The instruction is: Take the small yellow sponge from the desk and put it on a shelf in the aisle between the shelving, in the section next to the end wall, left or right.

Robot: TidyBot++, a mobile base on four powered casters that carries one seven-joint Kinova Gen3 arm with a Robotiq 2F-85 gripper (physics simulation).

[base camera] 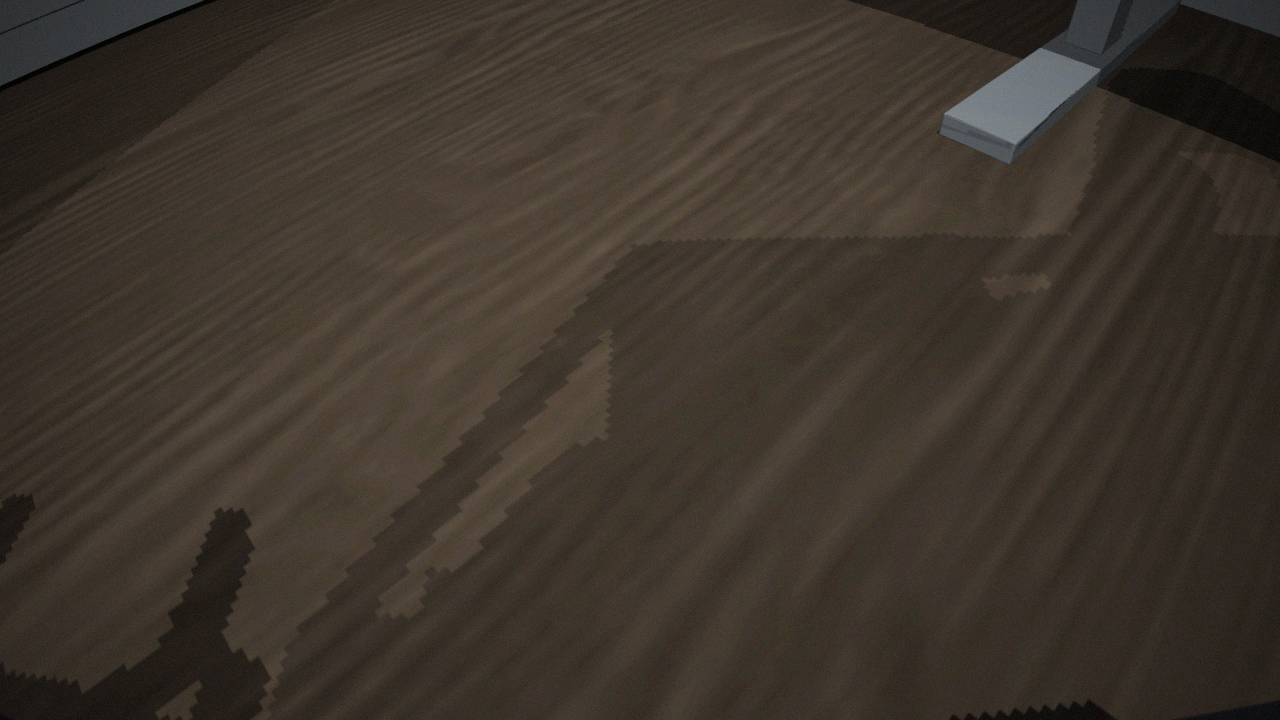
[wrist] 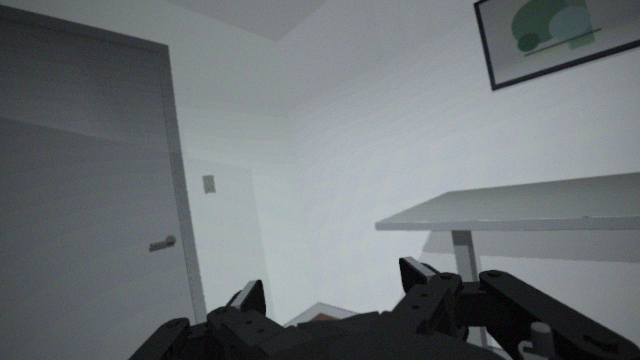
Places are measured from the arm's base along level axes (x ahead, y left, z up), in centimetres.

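Pixels of known places: gripper, between the fingertips: (wrist: 332, 284).
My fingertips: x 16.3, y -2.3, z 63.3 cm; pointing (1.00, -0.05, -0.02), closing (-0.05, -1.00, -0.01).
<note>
Behind a point stands the place of what it marks.
My gripper (wrist: 332, 284) {x 16.3, y -2.3, z 63.3 cm} is open, with its two fingers wide apart and no object between them. In the wrist view it points toward a room corner, to the left of and below the edge of a light grey desk top (wrist: 530, 202) {x 64.6, y -62.6, z 55.3 cm}. The desk's top surface shows at a shallow angle from near its own height. The desk's foot (base camera: 1020, 98) shows at the top right of the base camera view. The small yellow sponge does not show in either view, and the shelving aisle does not show.
A grey door (wrist: 85, 190) {x 120.6, y 103.5, z 85.4 cm} with a handle (wrist: 162, 244) {x 136.7, y 79.8, z 52.0 cm} is at the left of the wrist view. A framed picture (wrist: 555, 37) {x 91.8, y -115.6, z 115.4 cm} hangs on the wall above the desk. The wood floor (base camera: 447, 268) {x 53.8, y 16.3, z -39.7 cm} carries shadows of the robot. A pale wall base (base camera: 80, 31) {x 124.2, y 99.8, z -35.6 cm} runs at the upper left.
</note>
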